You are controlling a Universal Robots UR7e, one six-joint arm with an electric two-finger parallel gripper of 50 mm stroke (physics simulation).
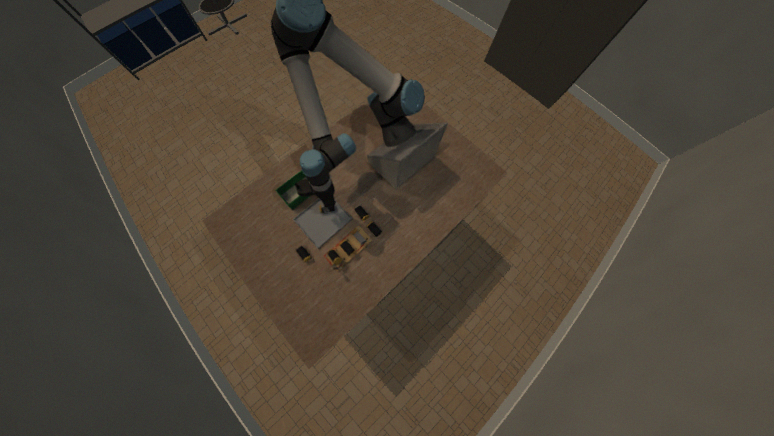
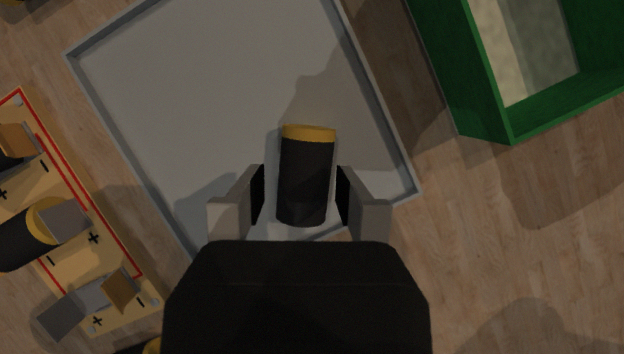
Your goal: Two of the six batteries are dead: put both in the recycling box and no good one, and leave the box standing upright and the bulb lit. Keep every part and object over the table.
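Where they show: gripper, between the fingertips: (image 1: 325, 206) (image 2: 300, 183); arm's base, origin of its link: (image 1: 400, 137).
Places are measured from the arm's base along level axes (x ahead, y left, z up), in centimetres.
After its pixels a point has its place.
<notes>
My gripper (image 1: 328, 209) {x 45.0, y 5.4, z -7.3 cm} (image 2: 300, 183) {x 45.0, y 5.4, z -7.3 cm} is open over the grey tray (image 1: 318, 228) {x 53.2, y 10.5, z -11.6 cm} (image 2: 200, 90) {x 52.6, y 10.2, z -11.5 cm}. A black battery with a yellow end (image 2: 306, 175) {x 45.1, y 5.0, z -8.1 cm} lies on the tray between the fingers, with a gap on each side. The green recycling box (image 1: 283, 198) {x 58.6, y -9.5, z -8.0 cm} (image 2: 452, 85) {x 47.1, y -5.4, z -9.8 cm} stands upright beside the tray; its visible floor holds no battery. The battery holder (image 2: 75, 260) {x 44.3, y 25.7, z -10.8 cm} has batteries in two slots, one (image 1: 347, 248) {x 47.8, y 26.6, z -7.1 cm} in the middle and one (image 1: 334, 255) {x 53.6, y 26.2, z -5.8 cm} at an end; its other end slot is empty. The bulb's state cannot be made out.
Two loose batteries (image 1: 361, 211) {x 33.6, y 16.2, z -8.5 cm} (image 1: 374, 229) {x 33.8, y 26.3, z -8.5 cm} lie on the table (image 1: 270, 292) {x 84.4, y 22.0, z -11.9 cm} near the holder's empty end. Another battery (image 1: 303, 253) {x 63.9, y 17.2, z -8.5 cm} lies beyond the tray, near its far corner. The robot's grey pedestal (image 1: 403, 162) {x 11.6, y 15.2, z 9.8 cm} stands at the back.
</notes>
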